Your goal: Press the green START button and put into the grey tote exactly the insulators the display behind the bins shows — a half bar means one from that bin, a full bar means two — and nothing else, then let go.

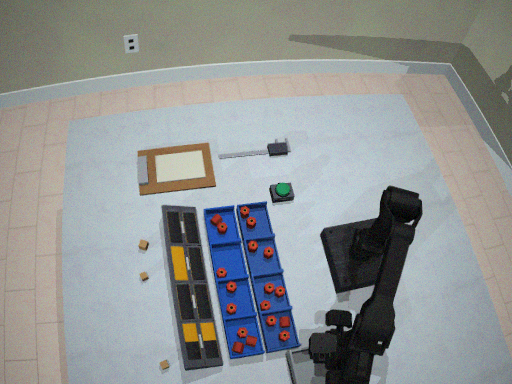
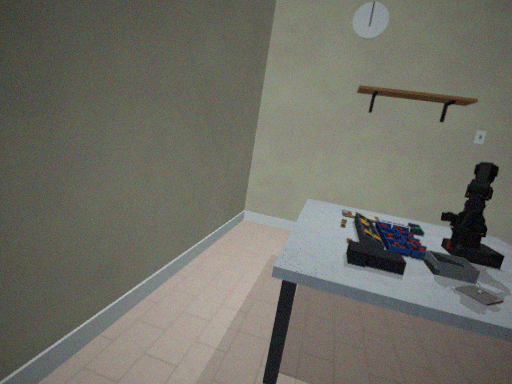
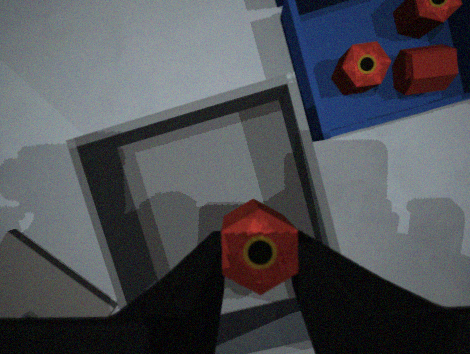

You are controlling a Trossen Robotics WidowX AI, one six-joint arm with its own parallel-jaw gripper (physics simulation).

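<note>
My gripper (image 3: 255,241) is shut on a red hexagonal insulator (image 3: 232,262), held upright above the grey tote (image 1: 291,367) (image 2: 467,272) (image 3: 180,111). The visible tote floor is bare; fingers and insulator hide its near part. The green START button (image 1: 283,189) stands beyond the bins. The display (image 1: 192,287) has a full yellow bar (image 1: 179,262) on the left of its second panel and two half bars (image 1: 190,332) (image 1: 207,331) on its fourth. Blue bins stand in a left row (image 1: 230,255) and a right row (image 1: 260,262) (image 3: 320,35). The left row's second bin holds one insulator (image 1: 221,272); its fourth holds three, the right row's fourth three.
A clipboard (image 1: 180,166) and a caliper (image 1: 277,149) lie beyond the bins. Small tan blocks (image 1: 143,245) (image 1: 144,276) (image 1: 164,364) lie left of the display. A long dark box (image 2: 375,257) stands near the display's end. A flat tan plate (image 2: 480,294) (image 3: 45,285) lies beside the tote.
</note>
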